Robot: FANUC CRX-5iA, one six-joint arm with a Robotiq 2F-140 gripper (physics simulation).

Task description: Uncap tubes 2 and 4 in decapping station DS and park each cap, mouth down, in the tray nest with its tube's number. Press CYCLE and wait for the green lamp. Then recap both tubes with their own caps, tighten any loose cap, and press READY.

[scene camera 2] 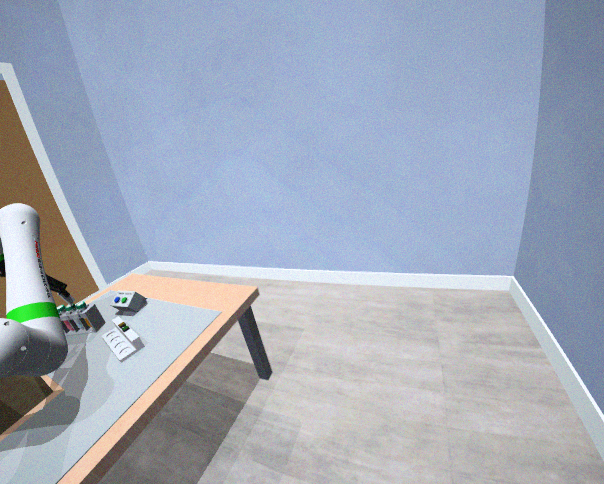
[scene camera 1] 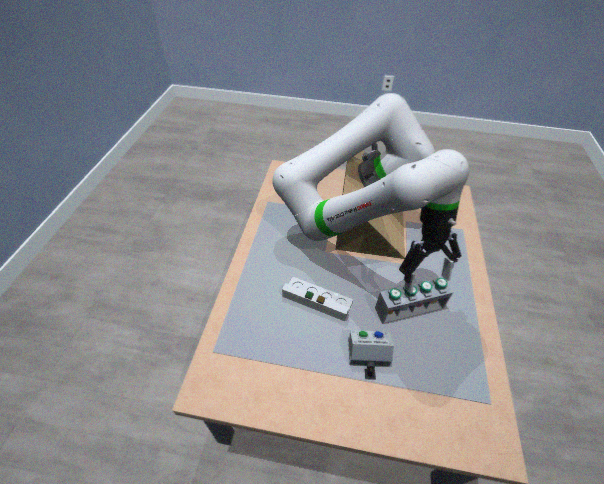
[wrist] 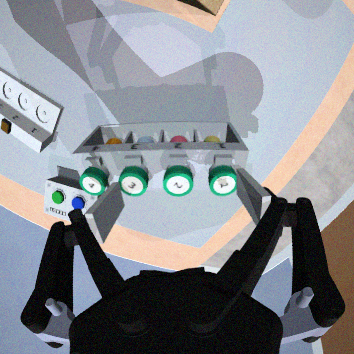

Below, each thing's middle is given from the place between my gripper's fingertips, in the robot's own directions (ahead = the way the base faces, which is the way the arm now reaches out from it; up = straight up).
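Labels:
You'd find the grey button box (scene camera 1: pixel 370 351) 9 cm below my hand, 20 cm ahead of it and 16 cm to the right of it.

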